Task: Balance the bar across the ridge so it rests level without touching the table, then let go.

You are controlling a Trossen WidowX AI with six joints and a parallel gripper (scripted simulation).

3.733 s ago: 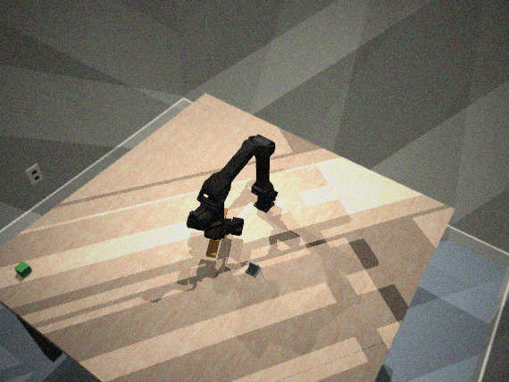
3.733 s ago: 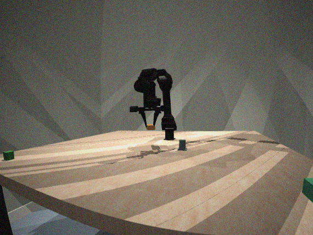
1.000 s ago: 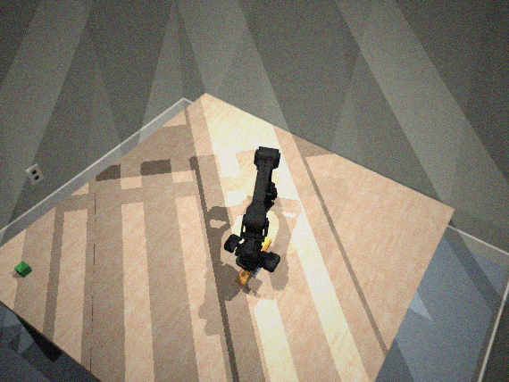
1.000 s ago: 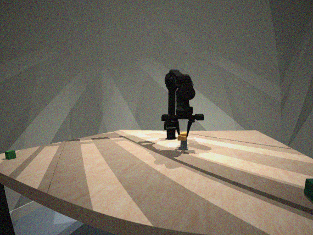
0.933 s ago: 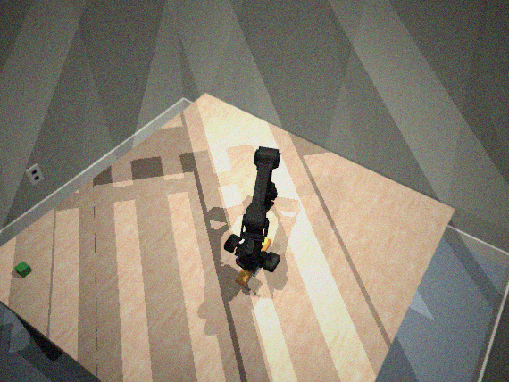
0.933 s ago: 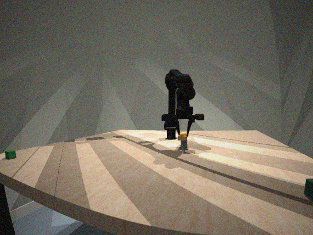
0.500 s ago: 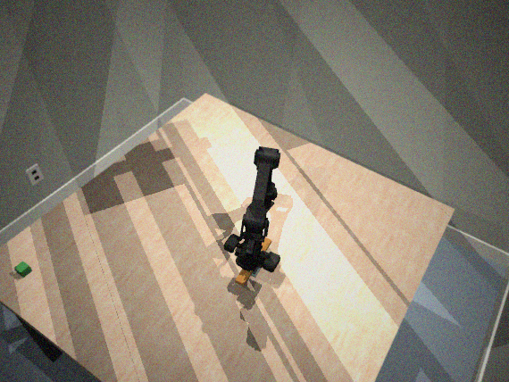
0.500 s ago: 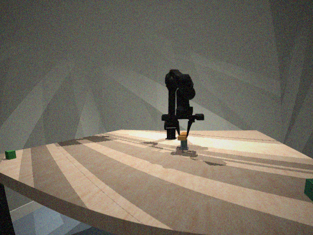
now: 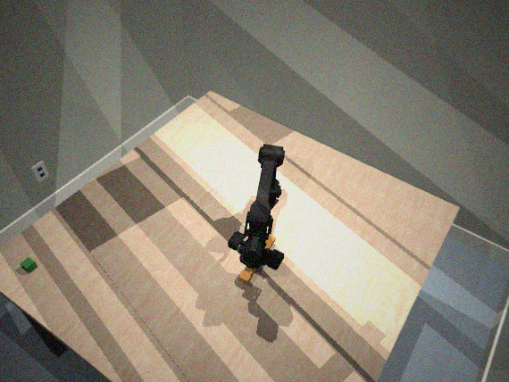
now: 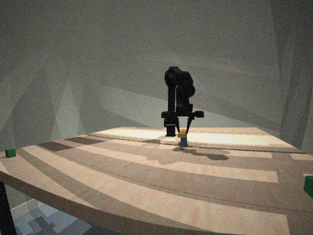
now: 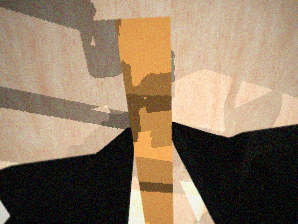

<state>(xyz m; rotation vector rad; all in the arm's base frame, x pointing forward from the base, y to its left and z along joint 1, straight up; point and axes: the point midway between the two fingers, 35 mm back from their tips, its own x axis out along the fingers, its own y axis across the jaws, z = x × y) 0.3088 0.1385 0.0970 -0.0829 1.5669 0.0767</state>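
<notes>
The orange bar is 30 mm behind my gripper tip. The rest, counted from my gripper tip: small green cube (640 mm to the right, 430 mm ahead, 50 mm below).
</notes>
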